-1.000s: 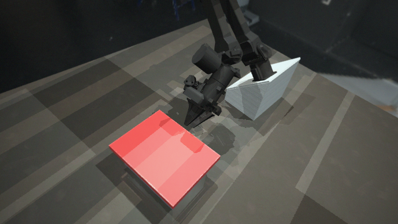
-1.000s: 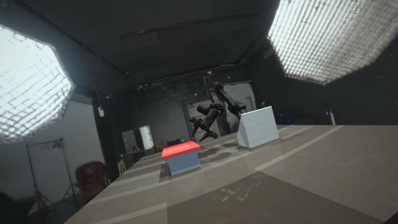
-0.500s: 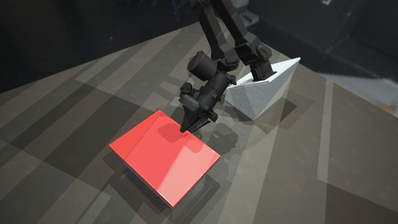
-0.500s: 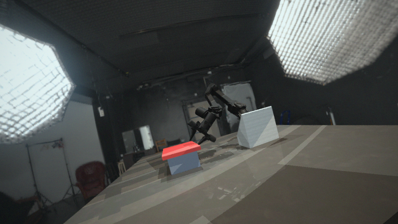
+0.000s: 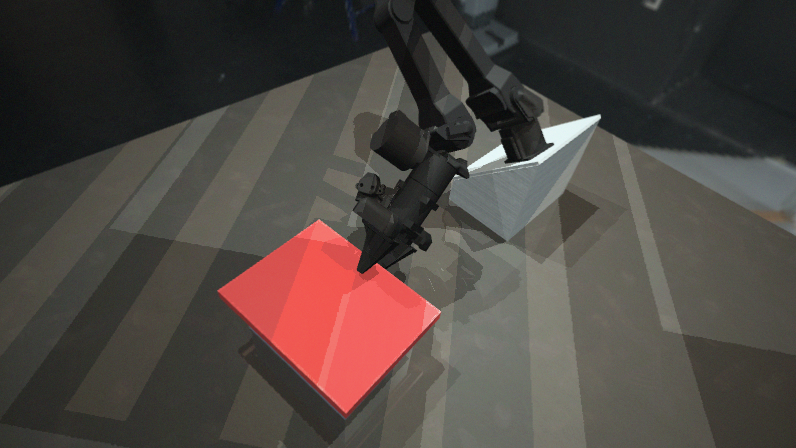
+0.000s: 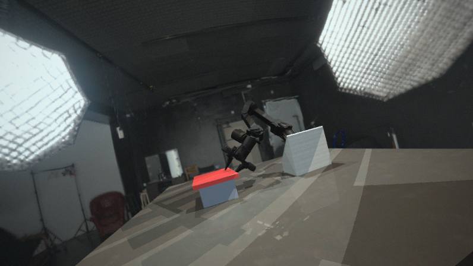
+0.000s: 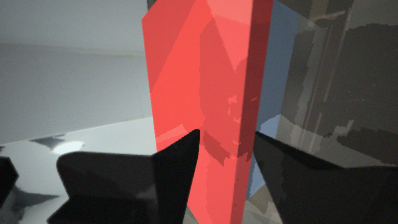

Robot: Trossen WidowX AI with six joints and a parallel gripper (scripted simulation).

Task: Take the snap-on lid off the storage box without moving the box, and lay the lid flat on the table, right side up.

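The red lid is 7 cm ahead of my gripper tip and 2 cm to the left of it. From my gripper tip the other things lie so: storage box: 7 cm ahead, 4 cm below, 2 cm to the left.
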